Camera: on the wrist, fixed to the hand. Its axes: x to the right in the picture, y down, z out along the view.
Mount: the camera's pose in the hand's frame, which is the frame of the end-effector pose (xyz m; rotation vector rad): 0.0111 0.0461 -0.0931 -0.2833 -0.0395 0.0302
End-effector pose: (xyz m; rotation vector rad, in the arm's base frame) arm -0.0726 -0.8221 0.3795 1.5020 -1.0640 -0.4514
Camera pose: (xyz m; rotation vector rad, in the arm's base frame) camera -0.0109 -0.7731 0.4481 1.2295 -1.0061 -0.5870
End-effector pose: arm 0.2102 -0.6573 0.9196 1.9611 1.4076 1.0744
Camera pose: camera 0.1607 -0.6676 1.0110 1.7933 1.1385 1.1716
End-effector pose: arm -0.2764 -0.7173 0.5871 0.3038 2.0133 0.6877
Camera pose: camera -0.3646 -0.7068 0.6421 0.1783 1.8479 0.9658
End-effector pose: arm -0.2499 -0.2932 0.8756 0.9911 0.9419 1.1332
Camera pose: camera -0.3486 -0.2631 0.8919 0.7958 0.7131 1.2294
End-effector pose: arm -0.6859 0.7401 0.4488 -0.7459 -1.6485 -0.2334
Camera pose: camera -0.5840 0.7291 0.4691 -0.9932 -1.6590 -0.4394
